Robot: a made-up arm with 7 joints. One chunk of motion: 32 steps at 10 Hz.
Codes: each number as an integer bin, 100 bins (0 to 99) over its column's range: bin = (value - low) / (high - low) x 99, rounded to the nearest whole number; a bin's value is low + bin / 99 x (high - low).
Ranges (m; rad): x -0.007..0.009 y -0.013..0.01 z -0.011..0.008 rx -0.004..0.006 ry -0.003..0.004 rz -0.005..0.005
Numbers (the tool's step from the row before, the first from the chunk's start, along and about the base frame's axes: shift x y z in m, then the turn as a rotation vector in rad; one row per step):
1: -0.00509 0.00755 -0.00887 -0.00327 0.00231 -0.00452
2: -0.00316 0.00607 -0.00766 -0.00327 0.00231 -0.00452
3: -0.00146 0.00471 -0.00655 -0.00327 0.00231 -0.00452
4: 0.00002 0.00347 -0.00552 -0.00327 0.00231 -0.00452
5: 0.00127 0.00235 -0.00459 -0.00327 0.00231 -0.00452
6: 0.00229 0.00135 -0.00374 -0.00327 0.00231 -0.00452
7: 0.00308 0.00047 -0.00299 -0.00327 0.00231 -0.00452
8: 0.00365 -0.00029 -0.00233 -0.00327 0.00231 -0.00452
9: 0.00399 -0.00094 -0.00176 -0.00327 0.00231 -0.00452
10: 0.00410 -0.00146 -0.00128 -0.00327 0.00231 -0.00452
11: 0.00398 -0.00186 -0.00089 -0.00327 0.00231 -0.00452
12: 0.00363 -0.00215 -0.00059 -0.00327 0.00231 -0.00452
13: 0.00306 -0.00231 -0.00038 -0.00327 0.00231 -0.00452
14: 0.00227 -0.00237 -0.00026 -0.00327 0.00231 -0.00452
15: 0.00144 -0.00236 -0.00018 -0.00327 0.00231 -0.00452
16: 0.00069 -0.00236 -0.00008 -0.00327 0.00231 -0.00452
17: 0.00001 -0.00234 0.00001 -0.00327 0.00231 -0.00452
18: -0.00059 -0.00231 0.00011 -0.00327 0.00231 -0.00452
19: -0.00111 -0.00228 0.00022 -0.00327 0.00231 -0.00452
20: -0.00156 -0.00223 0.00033 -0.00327 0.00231 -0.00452
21: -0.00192 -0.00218 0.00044 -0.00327 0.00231 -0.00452
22: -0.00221 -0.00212 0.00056 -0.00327 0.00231 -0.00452
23: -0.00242 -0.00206 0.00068 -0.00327 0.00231 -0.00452
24: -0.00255 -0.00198 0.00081 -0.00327 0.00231 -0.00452
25: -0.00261 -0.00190 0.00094 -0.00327 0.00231 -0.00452
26: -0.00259 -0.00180 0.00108 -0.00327 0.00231 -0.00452
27: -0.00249 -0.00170 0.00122 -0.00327 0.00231 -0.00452
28: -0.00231 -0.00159 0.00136 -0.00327 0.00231 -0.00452
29: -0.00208 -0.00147 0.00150 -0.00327 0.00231 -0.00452
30: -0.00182 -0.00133 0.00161 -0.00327 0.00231 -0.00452
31: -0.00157 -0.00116 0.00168 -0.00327 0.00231 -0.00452
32: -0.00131 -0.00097 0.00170 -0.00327 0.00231 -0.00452
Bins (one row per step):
1: 12 88 11 7 75 5
2: 24 82 17 7 75 5
3: 34 76 23 7 75 5
4: 43 71 29 7 75 5
5: 51 66 33 7 75 5
6: 57 62 38 7 75 5
7: 62 58 42 7 75 5
8: 66 55 45 7 75 5
9: 68 52 48 7 75 5
10: 69 50 51 7 75 5
11: 68 48 53 7 75 5
12: 66 47 54 7 75 5
13: 62 46 55 7 75 5
14: 57 46 56 7 75 5
15: 52 46 56 7 75 5
16: 48 46 57 7 75 5
17: 43 46 57 7 75 5
18: 40 46 58 7 75 5
19: 36 46 58 7 75 5
20: 34 46 59 7 75 5
21: 31 47 60 7 75 5
22: 30 47 60 7 75 5
23: 28 47 61 7 75 5
24: 28 47 62 7 75 5
25: 27 48 62 7 75 5
26: 27 48 63 7 75 5
27: 28 49 64 7 75 5
28: 29 49 64 7 75 5
29: 30 50 65 7 75 5
30: 32 50 66 7 75 5
31: 34 51 66 7 75 5
32: 35 52 66 7 75 5

